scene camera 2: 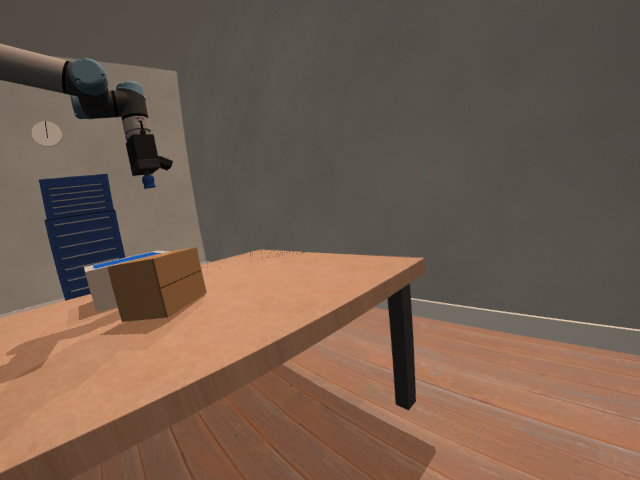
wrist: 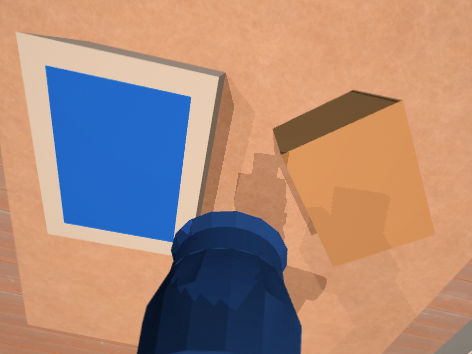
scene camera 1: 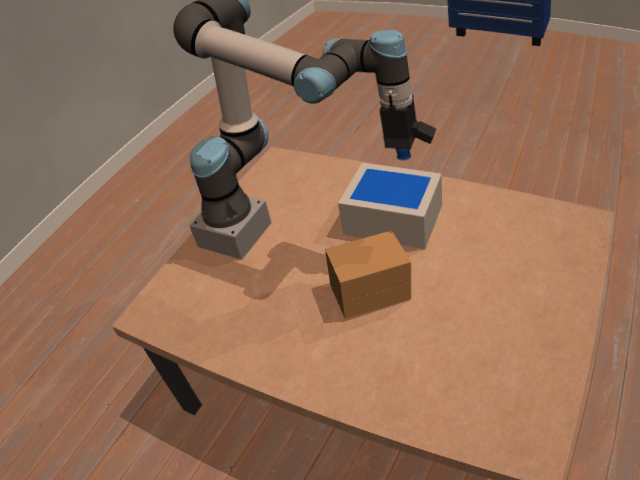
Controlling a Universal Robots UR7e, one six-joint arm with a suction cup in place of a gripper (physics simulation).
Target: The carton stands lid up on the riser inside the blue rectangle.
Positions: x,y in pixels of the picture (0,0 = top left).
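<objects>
A brown carton is visible in scene camera 2, in the wrist view and in scene camera 1 (371,273). On the brown carton, (wrist: 353,162) and (scene camera 2: 165,253) are the same spot.
</objects>
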